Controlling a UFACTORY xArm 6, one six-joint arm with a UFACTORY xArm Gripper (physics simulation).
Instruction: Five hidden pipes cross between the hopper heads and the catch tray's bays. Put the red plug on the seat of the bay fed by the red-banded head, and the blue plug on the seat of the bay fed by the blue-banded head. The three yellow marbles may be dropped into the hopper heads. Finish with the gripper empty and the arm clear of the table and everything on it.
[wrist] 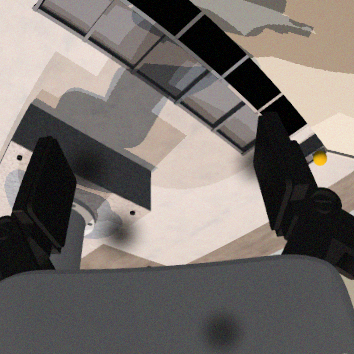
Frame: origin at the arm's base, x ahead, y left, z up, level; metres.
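Where they show: gripper, fingertip midpoint: [157, 146].
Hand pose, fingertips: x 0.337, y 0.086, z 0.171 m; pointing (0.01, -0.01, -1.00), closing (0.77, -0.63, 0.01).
Note:
Each offset is from my fingertips to the centre of the thing. "spot": to the spot under its first point. Level surfaces: height alone.
The catch tray @(spot: dx -0.084, dy -0.039, dz -0.238 m) [133, 69] crosses the top of the wrist view on a slant, with several grey-walled bays. Black cells divided by light bars run along its far side. One yellow marble @(dx +0.022, dy -0.349, dz -0.214 m) [320, 159] shows at the right, just beyond the tray's right end and beside the right finger. My gripper [157, 146] is open, with nothing between its fingers. Its right finger overlaps the tray's right end in the view; its height above the table cannot be told. The red plug, the blue plug and the coloured bands of the heads do not show in this view.
A dark-sided block [120, 172] with a pale, drilled plate [142, 212] lies at the left, partly behind the left finger. A round light fitting and a grey part show below it. Shadows fall across the pale table top @(dz -0.256 m) [200, 215].

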